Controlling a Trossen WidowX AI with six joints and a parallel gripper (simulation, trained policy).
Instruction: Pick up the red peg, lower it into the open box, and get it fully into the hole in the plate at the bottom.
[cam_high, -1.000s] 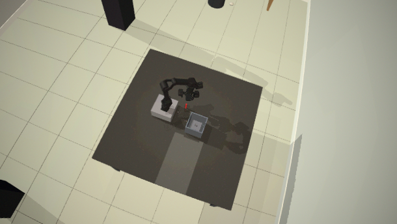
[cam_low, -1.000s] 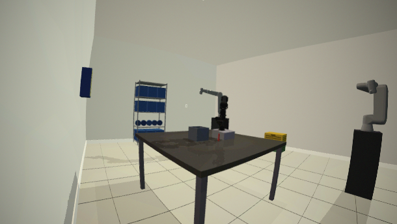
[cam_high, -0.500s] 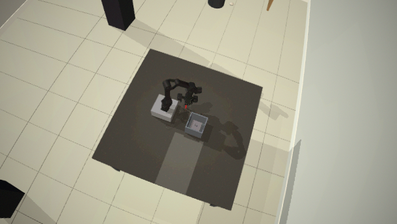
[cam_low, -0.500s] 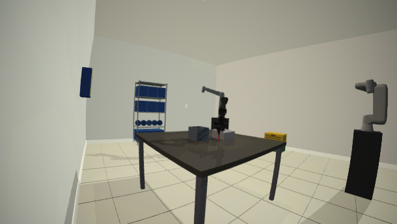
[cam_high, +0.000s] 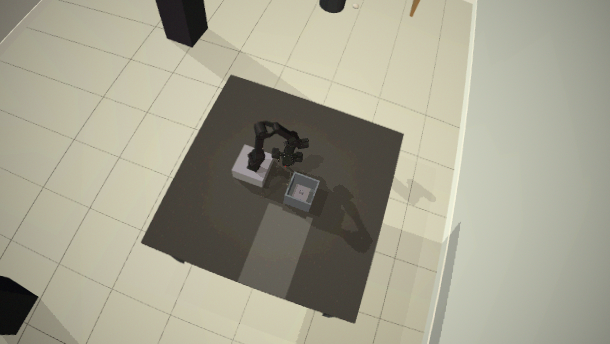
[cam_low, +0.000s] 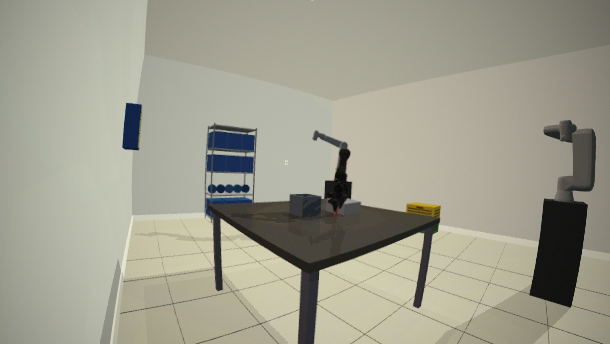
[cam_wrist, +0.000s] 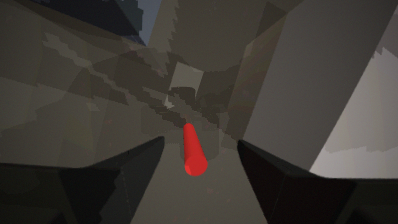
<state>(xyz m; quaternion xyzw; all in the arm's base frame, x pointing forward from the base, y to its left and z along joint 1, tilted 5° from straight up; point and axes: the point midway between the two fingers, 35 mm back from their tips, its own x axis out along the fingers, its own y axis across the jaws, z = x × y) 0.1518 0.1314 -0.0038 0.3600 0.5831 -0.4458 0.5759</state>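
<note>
The red peg is 10 mm ahead of my gripper tip. From my gripper tip the other things lie so: plate: 170 mm ahead, 150 mm to the right.
</note>
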